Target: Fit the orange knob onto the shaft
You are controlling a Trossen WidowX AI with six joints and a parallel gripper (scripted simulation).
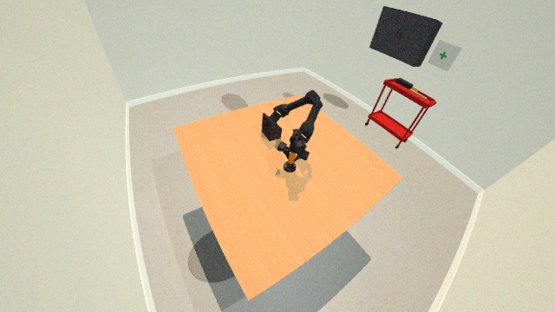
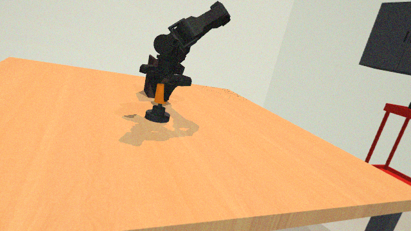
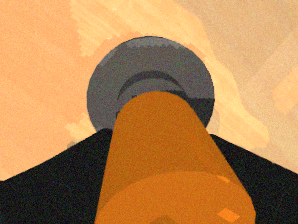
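The orange knob is 2 cm above my gripper tip. Round my gripper tip: round dark pedestal (4 cm below).
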